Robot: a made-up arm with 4 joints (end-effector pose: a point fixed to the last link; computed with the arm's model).
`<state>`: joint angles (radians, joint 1 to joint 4).
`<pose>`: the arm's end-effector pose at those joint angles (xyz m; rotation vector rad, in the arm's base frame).
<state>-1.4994 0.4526 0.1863 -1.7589</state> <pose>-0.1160 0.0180 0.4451 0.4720 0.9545 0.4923</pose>
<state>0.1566 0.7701 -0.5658 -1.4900</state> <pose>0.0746 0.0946 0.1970 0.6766 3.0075 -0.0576</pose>
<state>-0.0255 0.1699 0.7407 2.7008</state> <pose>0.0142 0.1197 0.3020 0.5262 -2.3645 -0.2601</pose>
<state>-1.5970 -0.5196 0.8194 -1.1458</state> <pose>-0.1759 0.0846 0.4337 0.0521 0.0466 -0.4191</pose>
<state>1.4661 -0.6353 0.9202 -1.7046</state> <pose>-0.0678 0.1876 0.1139 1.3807 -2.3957 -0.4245</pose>
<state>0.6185 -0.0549 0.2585 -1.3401</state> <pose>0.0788 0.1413 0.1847 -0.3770 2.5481 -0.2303</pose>
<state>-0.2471 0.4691 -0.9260 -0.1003</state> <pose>0.0811 0.0534 0.2934 0.2589 1.4889 -0.7612</pose>
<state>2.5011 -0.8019 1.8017 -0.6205</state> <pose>-0.1249 0.1846 0.1499 -0.3767 -2.3050 -1.6130</pose>
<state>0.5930 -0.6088 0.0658 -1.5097</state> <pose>0.0708 0.1293 0.1672 -0.9432 2.4706 -0.9052</pose>
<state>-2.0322 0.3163 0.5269 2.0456</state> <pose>-0.2018 0.0628 0.3363 -0.4792 2.5334 0.4607</pose>
